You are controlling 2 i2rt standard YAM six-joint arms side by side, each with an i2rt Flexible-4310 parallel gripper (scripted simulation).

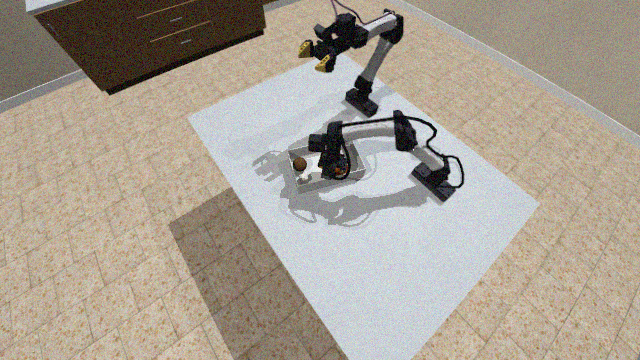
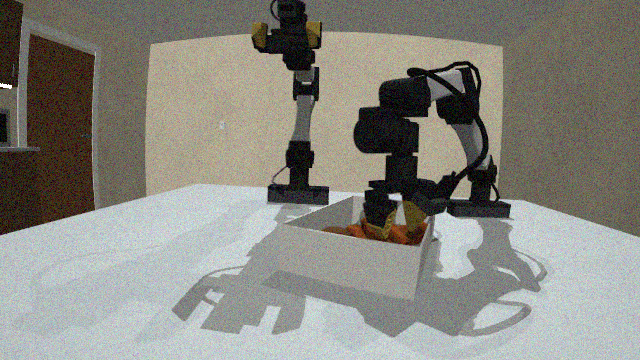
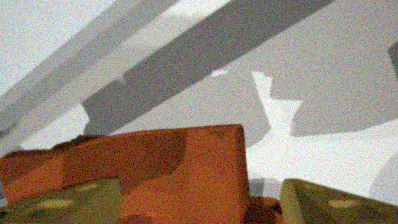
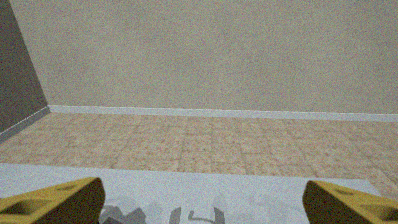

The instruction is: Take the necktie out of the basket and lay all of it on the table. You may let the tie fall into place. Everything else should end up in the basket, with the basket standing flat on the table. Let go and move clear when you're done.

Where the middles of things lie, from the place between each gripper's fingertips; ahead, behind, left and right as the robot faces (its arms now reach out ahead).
My left gripper [image 2: 397,234] is now 4 cm to the left of the grey basket [image 2: 391,269], 2 cm above it and 1 cm short of it.
I see the grey basket 41 cm below my right hand [image 2: 283,25], 20 cm to the left of it and 3 cm ahead of it.
